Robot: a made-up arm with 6 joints.
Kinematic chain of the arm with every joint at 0, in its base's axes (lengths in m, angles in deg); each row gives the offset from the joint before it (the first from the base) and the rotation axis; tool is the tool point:
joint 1: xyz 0 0 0.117 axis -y
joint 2: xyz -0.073 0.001 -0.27 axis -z
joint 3: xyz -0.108 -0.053 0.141 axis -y
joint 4: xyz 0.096 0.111 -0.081 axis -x
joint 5: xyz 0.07 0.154 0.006 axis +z
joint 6: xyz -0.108 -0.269 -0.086 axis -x
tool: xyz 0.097 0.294 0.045
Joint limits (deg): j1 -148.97..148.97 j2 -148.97..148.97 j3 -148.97..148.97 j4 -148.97..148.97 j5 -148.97..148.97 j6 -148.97..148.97
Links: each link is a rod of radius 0.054 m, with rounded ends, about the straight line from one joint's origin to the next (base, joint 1, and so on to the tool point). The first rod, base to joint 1, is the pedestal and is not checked.
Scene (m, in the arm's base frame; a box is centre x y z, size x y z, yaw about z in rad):
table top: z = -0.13
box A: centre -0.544 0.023 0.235 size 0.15 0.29 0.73 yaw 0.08
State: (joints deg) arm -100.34 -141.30 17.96 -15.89 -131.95 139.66
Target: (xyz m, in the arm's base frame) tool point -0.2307 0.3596 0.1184
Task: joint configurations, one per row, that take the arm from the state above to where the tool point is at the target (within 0.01 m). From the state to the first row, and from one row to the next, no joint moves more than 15 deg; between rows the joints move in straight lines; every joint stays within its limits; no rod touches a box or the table.
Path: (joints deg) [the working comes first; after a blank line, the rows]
Joints at the target: -82.06 -96.49 81.87 45.83 -94.94 85.48
Straight joint move there: touches box A.

1: -112.32 -131.86 30.57 -10.77 -121.92 127.46
2: -124.31 -122.43 43.18 -5.65 -111.88 115.27
3: -136.29 -112.99 55.79 -0.54 -101.85 103.07
4: -148.27 -103.56 68.40 4.58 -91.81 90.87
5: -135.03 -102.14 71.09 12.83 -92.44 89.79
6: -121.79 -100.73 73.79 21.08 -93.06 88.71
7: -108.55 -99.32 76.48 29.33 -93.69 87.64
8: -95.31 -97.90 79.18 37.58 -94.31 86.56
9: -82.06 -96.49 81.87 45.83 -94.94 85.48

